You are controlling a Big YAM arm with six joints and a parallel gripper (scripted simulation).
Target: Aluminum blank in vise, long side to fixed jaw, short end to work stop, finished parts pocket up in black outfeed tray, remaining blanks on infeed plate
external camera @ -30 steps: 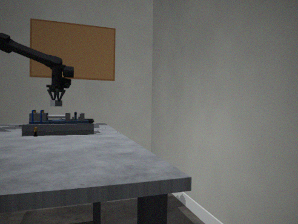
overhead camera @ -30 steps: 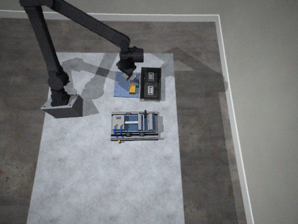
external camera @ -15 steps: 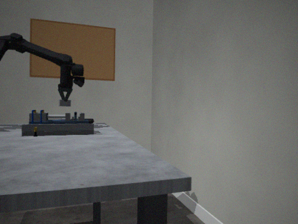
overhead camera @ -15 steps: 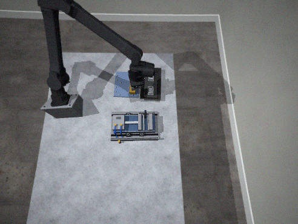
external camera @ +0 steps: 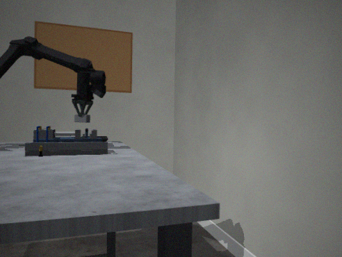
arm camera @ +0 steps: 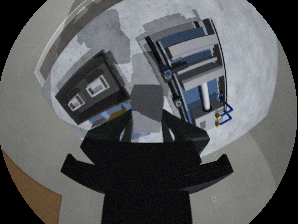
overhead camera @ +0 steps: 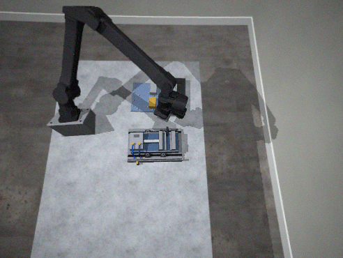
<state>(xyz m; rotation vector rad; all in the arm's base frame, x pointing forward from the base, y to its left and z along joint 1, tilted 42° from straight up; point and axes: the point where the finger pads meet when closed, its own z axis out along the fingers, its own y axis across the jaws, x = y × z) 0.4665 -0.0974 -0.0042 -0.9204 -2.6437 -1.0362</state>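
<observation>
Now: the vise 7 cm behind my hand, 11 cm to the right of it and 12 cm below it. From my hand the other things lie so: yellow brass blank (4 cm behind, 14 cm to the left, 13 cm below); blue infeed plate (8 cm behind, 19 cm to the left, 16 cm below); gray block (2 cm below).
</observation>
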